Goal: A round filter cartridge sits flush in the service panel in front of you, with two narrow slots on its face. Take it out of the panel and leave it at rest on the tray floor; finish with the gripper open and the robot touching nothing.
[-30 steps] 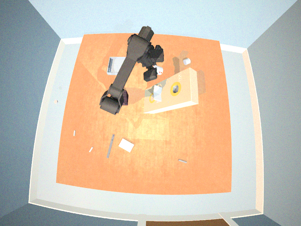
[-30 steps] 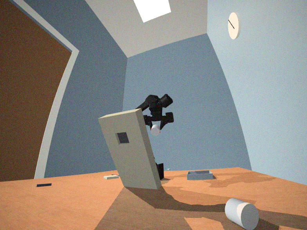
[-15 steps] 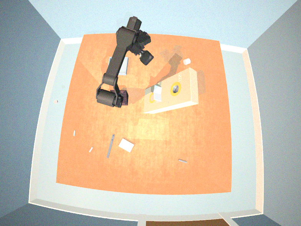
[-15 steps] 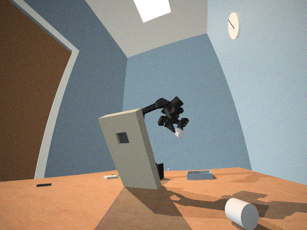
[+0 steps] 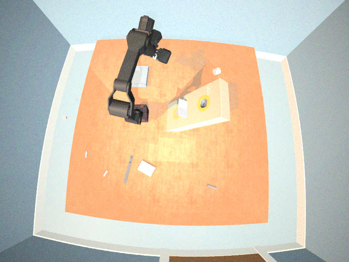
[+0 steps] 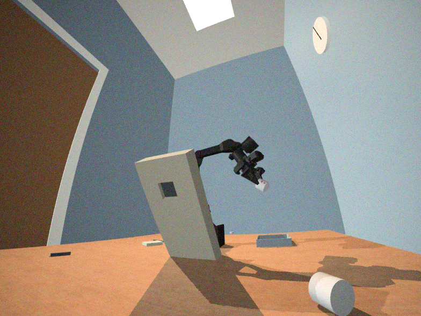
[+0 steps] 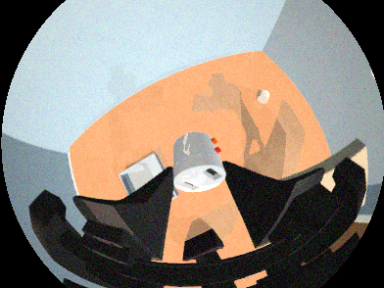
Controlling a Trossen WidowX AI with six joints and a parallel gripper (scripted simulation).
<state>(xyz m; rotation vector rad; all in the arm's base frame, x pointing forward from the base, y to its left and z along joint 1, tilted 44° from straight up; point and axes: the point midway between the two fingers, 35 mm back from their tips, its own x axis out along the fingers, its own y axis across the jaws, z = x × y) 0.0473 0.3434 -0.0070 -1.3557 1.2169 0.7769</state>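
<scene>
Now: the blue-grey tray 17 cm behind my gripper tip and 25 cm below it. The rest, counted from my gripper tip: white flat block 3 cm ahead, 58 cm to the right, 25 cm below; then cream service panel 24 cm ahead, 23 cm to the right, 9 cm below; then round filter cartridge right at my gripper tip.
</scene>
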